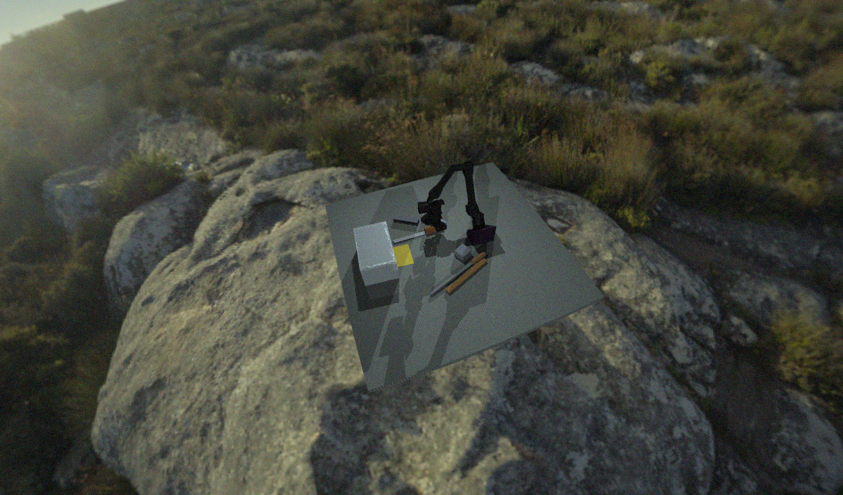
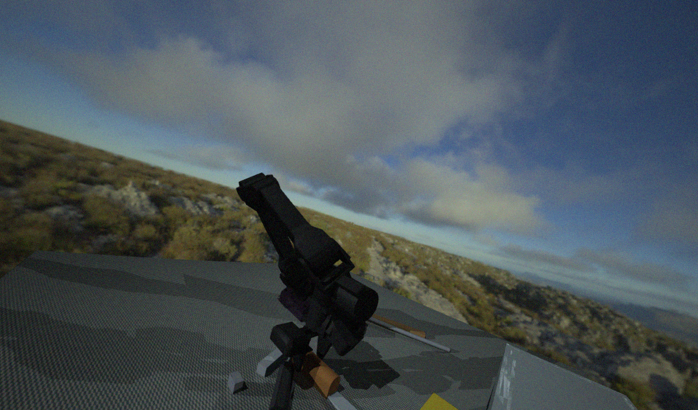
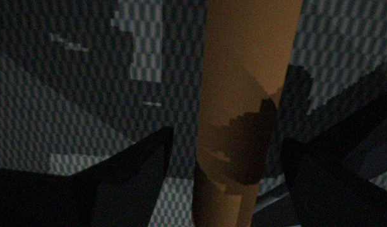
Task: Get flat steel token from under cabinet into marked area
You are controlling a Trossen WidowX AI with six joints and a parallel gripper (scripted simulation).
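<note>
My gripper tip is 50 mm to the left of the grey bar and 50 mm past it. Round my gripper tip: grey block 240 mm to the left, 60 mm behind, 10 mm above; then small grey cube 140 mm to the right, 40 mm behind; then wooden stick 380 mm to the left, 10 mm behind.
</note>
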